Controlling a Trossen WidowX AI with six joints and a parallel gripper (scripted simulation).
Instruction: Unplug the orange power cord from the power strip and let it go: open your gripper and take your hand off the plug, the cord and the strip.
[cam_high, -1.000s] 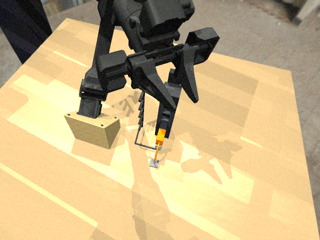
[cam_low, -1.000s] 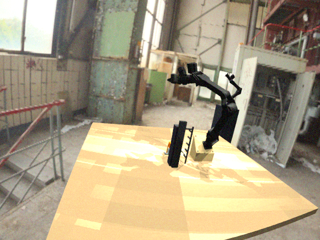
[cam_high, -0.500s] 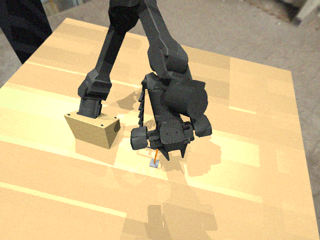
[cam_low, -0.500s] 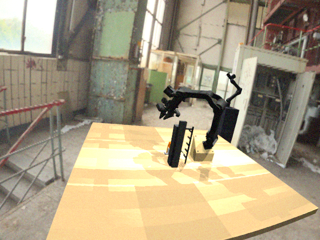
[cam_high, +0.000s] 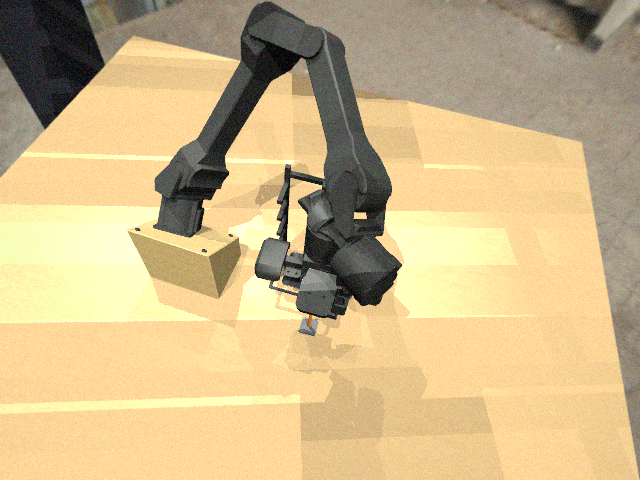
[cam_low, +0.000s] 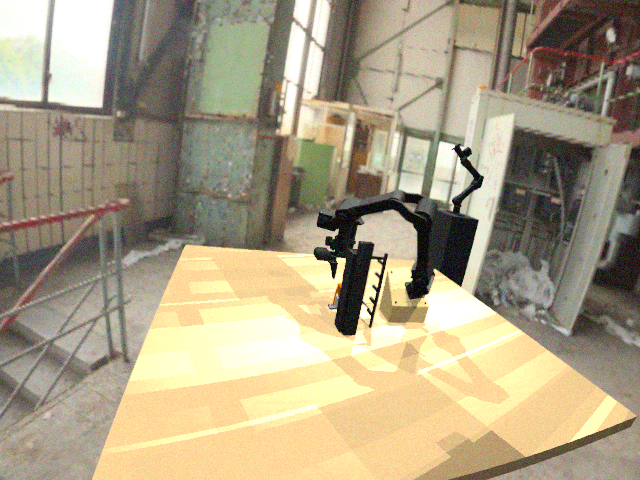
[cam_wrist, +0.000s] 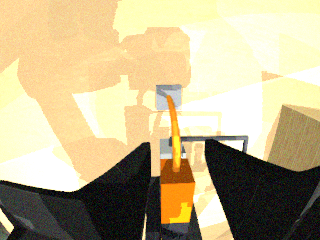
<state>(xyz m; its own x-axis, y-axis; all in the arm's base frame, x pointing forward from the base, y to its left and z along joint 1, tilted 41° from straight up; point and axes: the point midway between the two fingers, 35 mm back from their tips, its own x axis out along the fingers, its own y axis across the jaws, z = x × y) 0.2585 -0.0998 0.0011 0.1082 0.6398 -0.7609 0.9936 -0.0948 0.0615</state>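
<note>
The orange plug is 70 mm to the left of my gripper tip and 10 mm below it. From my gripper tip the other things lie so: plate (10 mm to the right, 110 mm below).
</note>
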